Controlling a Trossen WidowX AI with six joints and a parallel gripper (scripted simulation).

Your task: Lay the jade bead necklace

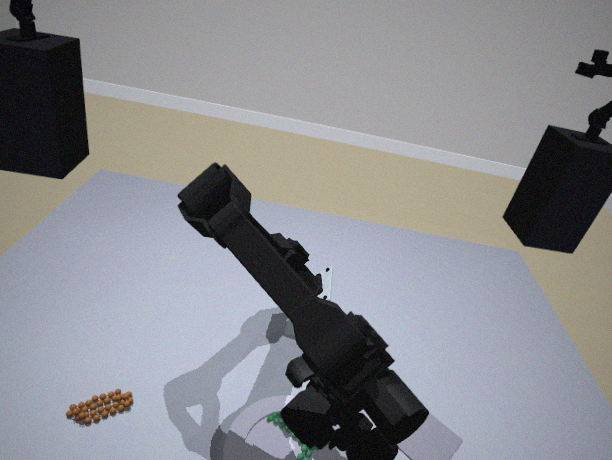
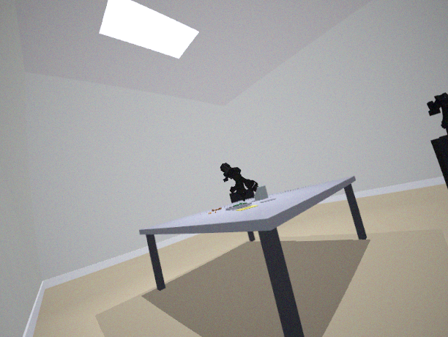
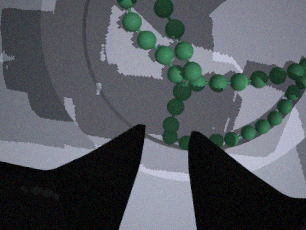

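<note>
The round bead board is 50 mm to the right of my gripper tip, 20 mm below it and 20 mm ahead of it. Also, from my gripper tip: yellow strip 210 mm ahead, 170 mm to the left, 30 mm below; flat grey square 180 mm to the left, 30 mm below, 30 mm behind.
</note>
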